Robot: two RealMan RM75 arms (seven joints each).
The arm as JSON. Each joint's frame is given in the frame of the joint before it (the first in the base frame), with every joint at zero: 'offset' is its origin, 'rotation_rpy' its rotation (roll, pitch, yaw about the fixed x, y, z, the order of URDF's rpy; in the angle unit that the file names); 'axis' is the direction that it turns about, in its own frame. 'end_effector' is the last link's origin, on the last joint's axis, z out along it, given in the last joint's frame.
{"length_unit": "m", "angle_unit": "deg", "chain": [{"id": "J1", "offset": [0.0, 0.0, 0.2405], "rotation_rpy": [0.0, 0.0, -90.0], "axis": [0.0, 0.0, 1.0]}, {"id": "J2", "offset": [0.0, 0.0, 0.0], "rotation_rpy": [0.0, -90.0, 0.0], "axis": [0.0, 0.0, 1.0]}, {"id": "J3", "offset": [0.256, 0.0, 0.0], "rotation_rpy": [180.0, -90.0, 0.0], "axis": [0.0, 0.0, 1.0]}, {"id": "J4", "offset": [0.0, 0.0, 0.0], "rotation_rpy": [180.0, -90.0, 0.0], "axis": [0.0, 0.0, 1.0]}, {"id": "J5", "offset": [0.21, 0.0, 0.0], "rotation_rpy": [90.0, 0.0, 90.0], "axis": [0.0, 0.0, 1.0]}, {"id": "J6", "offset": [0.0, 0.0, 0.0], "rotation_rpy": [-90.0, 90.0, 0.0], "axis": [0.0, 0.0, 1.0]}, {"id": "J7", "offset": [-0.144, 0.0, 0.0], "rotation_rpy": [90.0, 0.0, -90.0], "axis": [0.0, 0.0, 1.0]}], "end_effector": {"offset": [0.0, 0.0, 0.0], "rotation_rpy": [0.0, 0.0, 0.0]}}
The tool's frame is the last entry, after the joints.
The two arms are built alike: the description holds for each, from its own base.
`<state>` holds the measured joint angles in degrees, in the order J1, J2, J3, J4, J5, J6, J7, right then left.
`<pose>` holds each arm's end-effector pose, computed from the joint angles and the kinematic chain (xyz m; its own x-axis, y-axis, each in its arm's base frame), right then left.
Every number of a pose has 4 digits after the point.
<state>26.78 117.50 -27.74 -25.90 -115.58 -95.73 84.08 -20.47 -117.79 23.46 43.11 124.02 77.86 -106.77</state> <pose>0.2918 0.2909 -0.0014 0.5143 -0.5565 -0.6525 -0.6825 -0.7263 0.0815 -0.3723 0.2986 0.0598 0.3298 0.6908 0.6434 0.9435 -0.2633 -0.2009</pose>
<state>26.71 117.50 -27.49 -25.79 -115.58 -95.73 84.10 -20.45 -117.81 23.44 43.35 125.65 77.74 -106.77</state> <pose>0.2923 0.2906 -0.0012 0.5098 -0.5573 -0.6554 -0.6853 -0.7236 0.0822 -0.3749 0.2966 0.0586 0.3385 0.7048 0.6234 0.9409 -0.2613 -0.2155</pose>
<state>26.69 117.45 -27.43 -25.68 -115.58 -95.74 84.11 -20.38 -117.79 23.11 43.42 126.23 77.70 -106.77</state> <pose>0.2926 0.2904 -0.0011 0.5081 -0.5582 -0.6559 -0.6864 -0.7224 0.0830 -0.3767 0.2953 0.0590 0.3379 0.7081 0.6200 0.9412 -0.2560 -0.2205</pose>
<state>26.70 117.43 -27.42 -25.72 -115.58 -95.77 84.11 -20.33 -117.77 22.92 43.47 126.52 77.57 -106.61</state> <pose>0.2925 0.2905 -0.0008 0.5088 -0.5575 -0.6560 -0.6859 -0.7230 0.0824 -0.3780 0.2947 0.0596 0.3400 0.7085 0.6184 0.9404 -0.2537 -0.2264</pose>
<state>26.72 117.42 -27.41 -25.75 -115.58 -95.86 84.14 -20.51 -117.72 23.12 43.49 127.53 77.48 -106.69</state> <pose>0.2923 0.2906 -0.0006 0.5089 -0.5572 -0.6561 -0.6851 -0.7237 0.0832 -0.3786 0.2946 0.0584 0.3469 0.7182 0.6032 0.9378 -0.2563 -0.2342</pose>
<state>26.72 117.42 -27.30 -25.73 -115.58 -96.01 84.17 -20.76 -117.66 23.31 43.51 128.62 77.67 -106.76</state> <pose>0.2921 0.2904 -0.0004 0.5072 -0.5572 -0.6575 -0.6846 -0.7239 0.0853 -0.3784 0.2946 0.0570 0.3550 0.7286 0.5857 0.9346 -0.2632 -0.2392</pose>
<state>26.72 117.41 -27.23 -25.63 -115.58 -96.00 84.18 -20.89 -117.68 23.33 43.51 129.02 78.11 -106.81</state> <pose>0.2922 0.2903 -0.0005 0.5053 -0.5579 -0.6583 -0.6856 -0.7228 0.0863 -0.3774 0.2943 0.0559 0.3571 0.7333 0.5785 0.9339 -0.2694 -0.2350</pose>
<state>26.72 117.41 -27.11 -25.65 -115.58 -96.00 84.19 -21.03 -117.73 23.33 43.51 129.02 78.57 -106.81</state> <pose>0.2923 0.2905 -0.0002 0.5044 -0.5572 -0.6596 -0.6862 -0.7223 0.0855 -0.3756 0.2946 0.0551 0.3584 0.7341 0.5768 0.9335 -0.2765 -0.2281</pose>
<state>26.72 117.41 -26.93 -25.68 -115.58 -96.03 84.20 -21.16 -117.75 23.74 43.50 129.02 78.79 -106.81</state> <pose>0.2923 0.2907 0.0003 0.5029 -0.5561 -0.6617 -0.6869 -0.7218 0.0846 -0.3739 0.2953 0.0538 0.3635 0.7363 0.5708 0.9316 -0.2853 -0.2252</pose>
